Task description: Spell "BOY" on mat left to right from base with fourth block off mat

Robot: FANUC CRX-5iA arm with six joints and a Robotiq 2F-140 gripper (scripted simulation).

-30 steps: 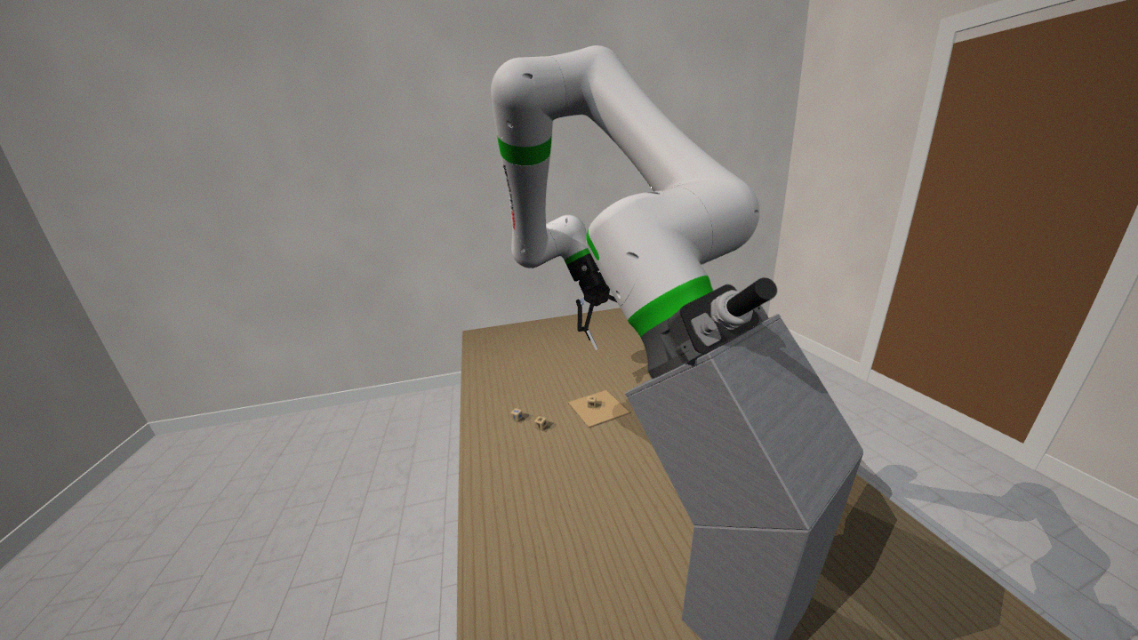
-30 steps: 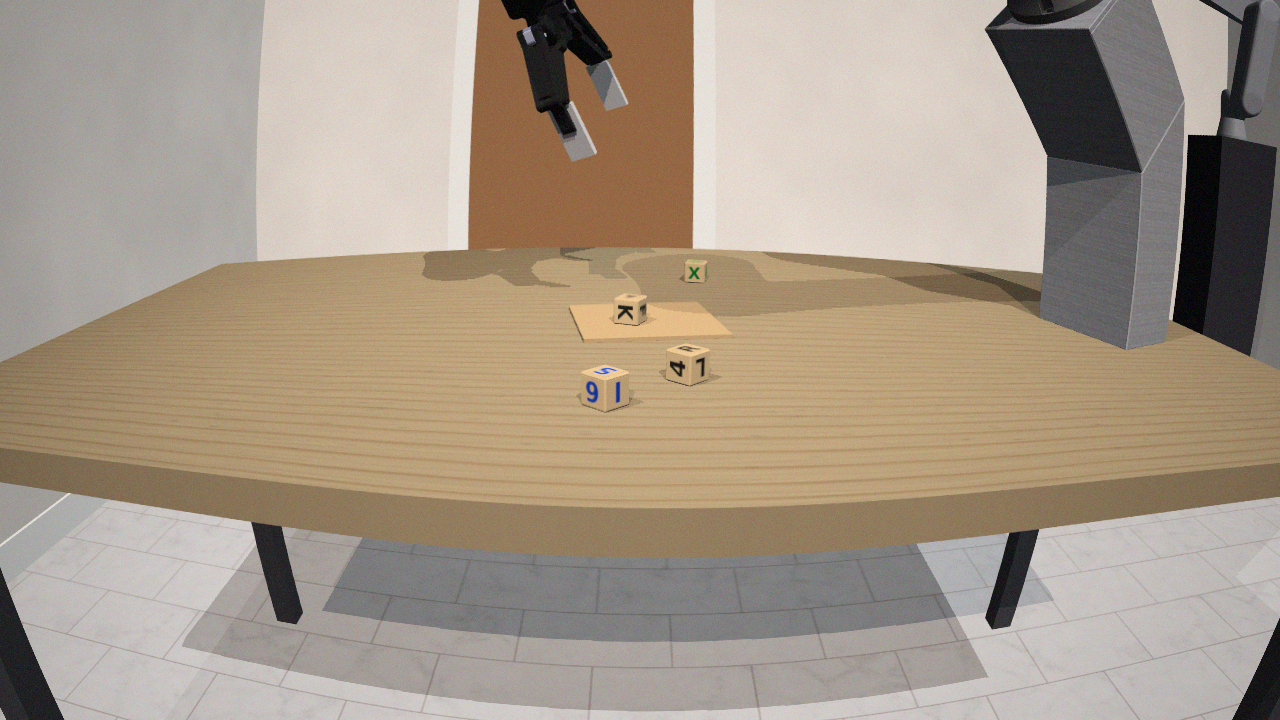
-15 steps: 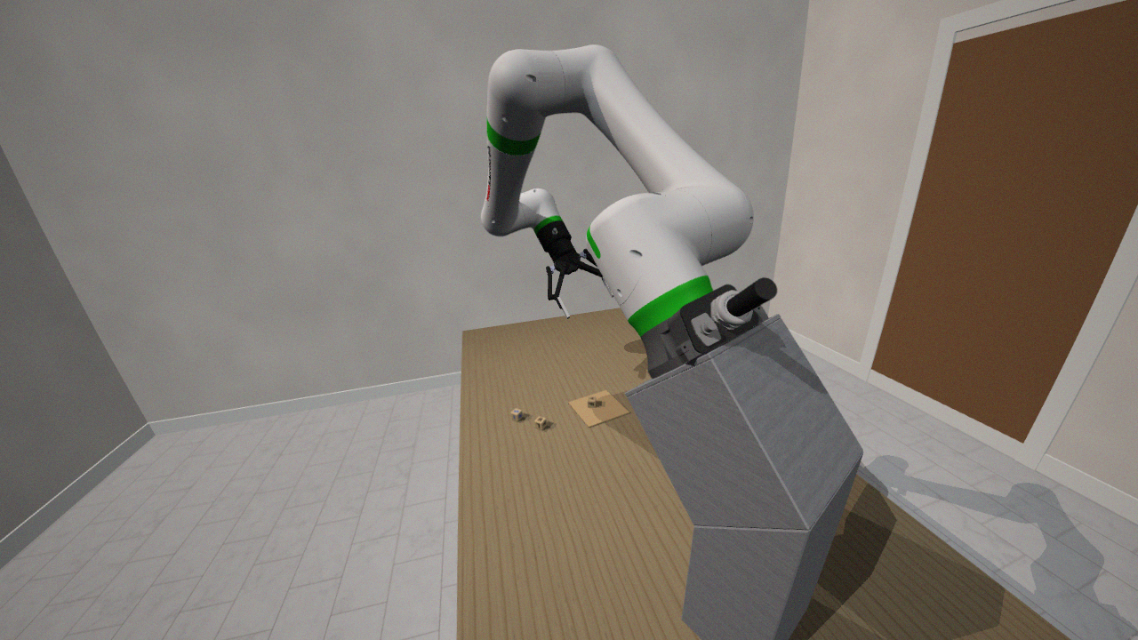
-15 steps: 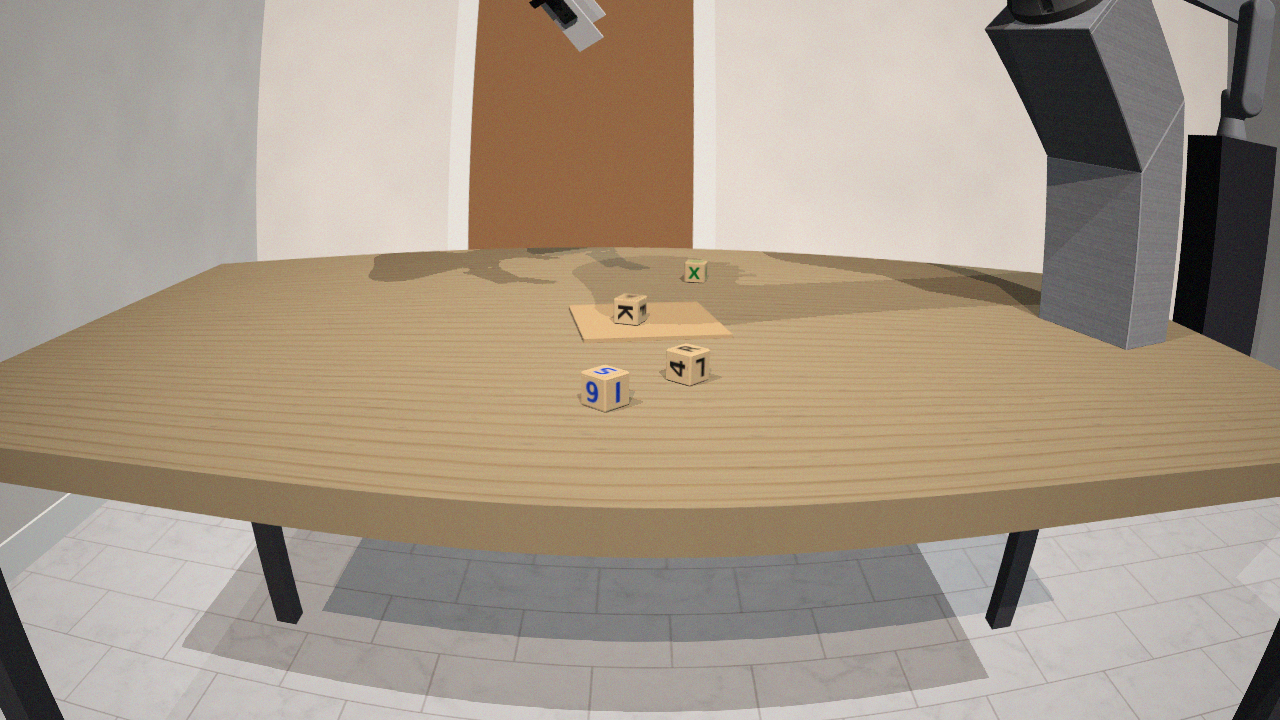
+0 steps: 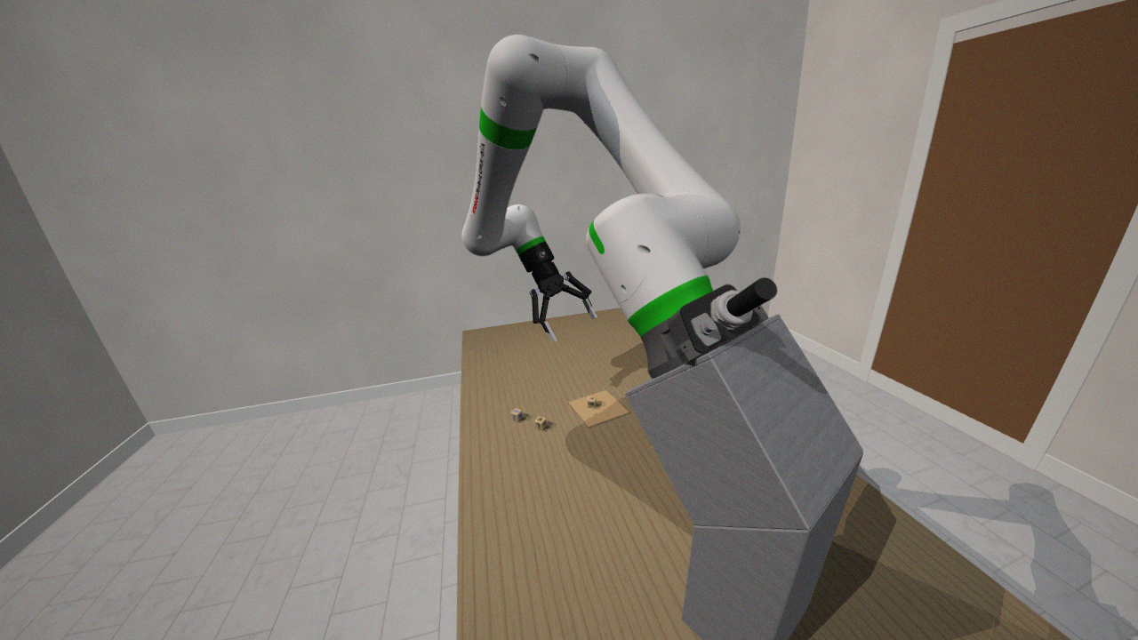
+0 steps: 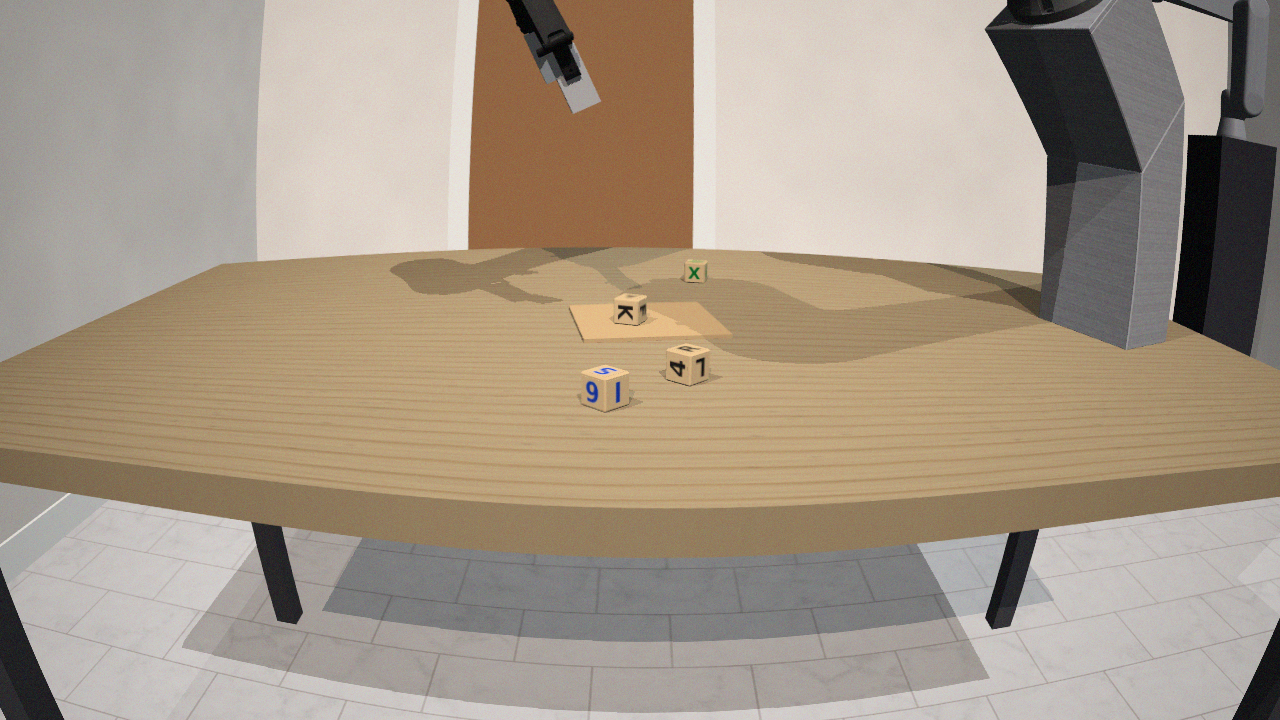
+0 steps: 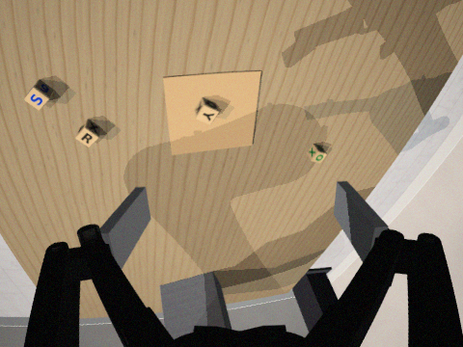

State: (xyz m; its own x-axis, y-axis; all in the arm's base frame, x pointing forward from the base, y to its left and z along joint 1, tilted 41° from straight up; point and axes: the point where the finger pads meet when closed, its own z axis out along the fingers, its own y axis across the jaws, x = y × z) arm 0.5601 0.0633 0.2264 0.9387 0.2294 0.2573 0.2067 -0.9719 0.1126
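The block is 240 mm below my hand, 190 mm to the left of it and 90 mm behind it. The rest, counted from my hand: tan mat (250 mm below, 70 mm behind, 60 mm to the right).
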